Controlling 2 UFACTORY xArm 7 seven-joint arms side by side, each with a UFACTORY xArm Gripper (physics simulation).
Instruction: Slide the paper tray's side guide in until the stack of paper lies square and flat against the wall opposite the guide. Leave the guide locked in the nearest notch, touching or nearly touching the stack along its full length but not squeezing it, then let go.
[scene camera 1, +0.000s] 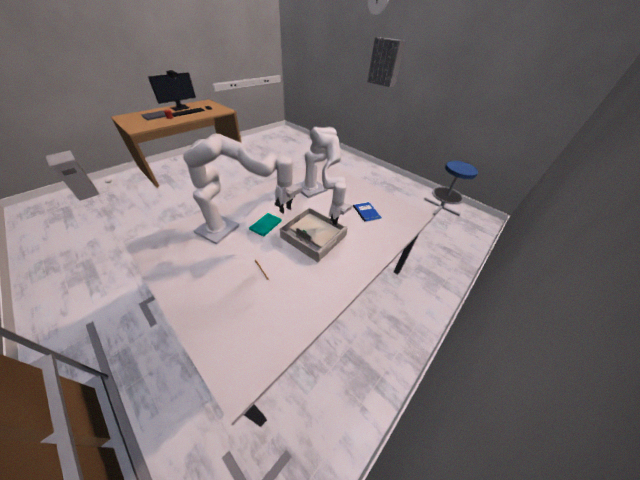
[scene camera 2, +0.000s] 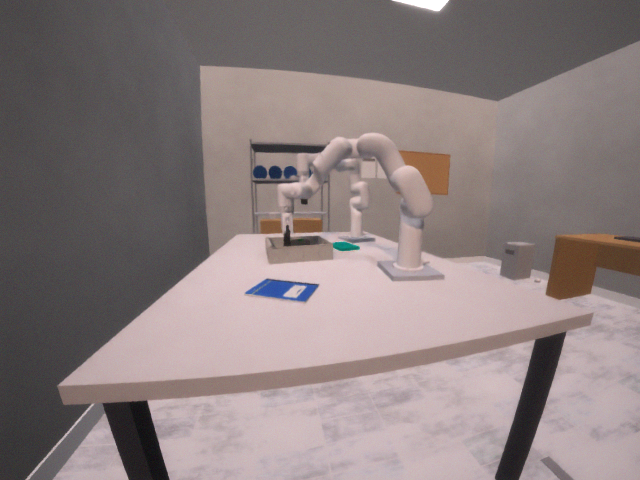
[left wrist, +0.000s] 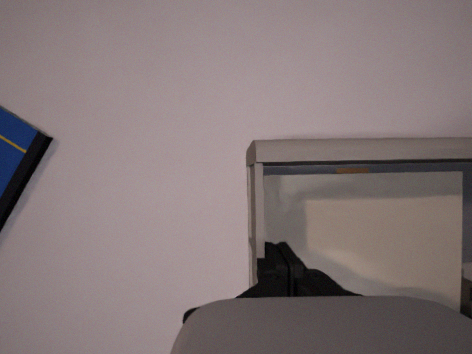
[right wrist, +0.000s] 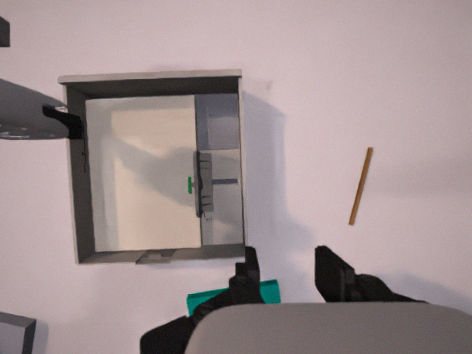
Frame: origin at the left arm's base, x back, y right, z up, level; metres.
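Seen in the pictures: left gripper, between the fingertips: (scene camera 1: 334, 223) (scene camera 2: 287, 247) (left wrist: 274, 260) (right wrist: 77, 130); right gripper, between the fingertips: (scene camera 1: 285, 210) (scene camera 2: 304, 204) (right wrist: 284, 265); left arm's base, origin of its link: (scene camera 1: 310, 186) (scene camera 2: 408, 267); right arm's base, origin of its link: (scene camera 1: 216, 227) (scene camera 2: 356, 237).
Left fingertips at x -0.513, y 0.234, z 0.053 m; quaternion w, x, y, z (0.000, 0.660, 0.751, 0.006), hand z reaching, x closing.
Offsets run from my left fingertips to a thing's top centre.
The grey paper tray @[dx +0.051, dy +0.147, dz +0.019 m] (scene camera 1: 297, 244) (scene camera 2: 299, 253) (left wrist: 360, 150) (right wrist: 150, 75) holds a cream paper stack @[dx +0.067, dy +0.107, dz -0.035 m] (scene camera 1: 316, 225) (left wrist: 380, 225) (right wrist: 150, 215). In the right wrist view the stack lies flat, at or very near the left wall. The side guide @[dx +0.073, dy +0.208, dz +0.007 m] (scene camera 1: 303, 234) (right wrist: 205, 182), with a green tab @[dx +0.074, dy +0.206, dz +0.007 m] (right wrist: 189, 185), stands along the middle of the stack's right edge, touching or nearly touching. My left gripper (scene camera 1: 334, 221) (scene camera 2: 286, 242) (left wrist: 274, 260) (right wrist: 77, 130) is shut and empty, its tips at the wall opposite the guide, inside the tray. My right gripper (scene camera 1: 284, 207) (scene camera 2: 303, 200) (right wrist: 284, 265) is open and empty above the table.
A teal book @[dx +0.358, dy +0.324, dz -0.057 m] (scene camera 1: 265, 224) (scene camera 2: 345, 246) (right wrist: 270, 291) lies close to the tray. A blue notebook @[dx -0.010, dy -0.362, dz -0.067 m] (scene camera 1: 367, 211) (scene camera 2: 283, 290) (left wrist: 12, 160) lies on the tray's other side. A brown stick @[dx +0.043, dy +0.562, dz -0.068 m] (scene camera 1: 262, 269) (right wrist: 361, 186) lies beyond the guide side.
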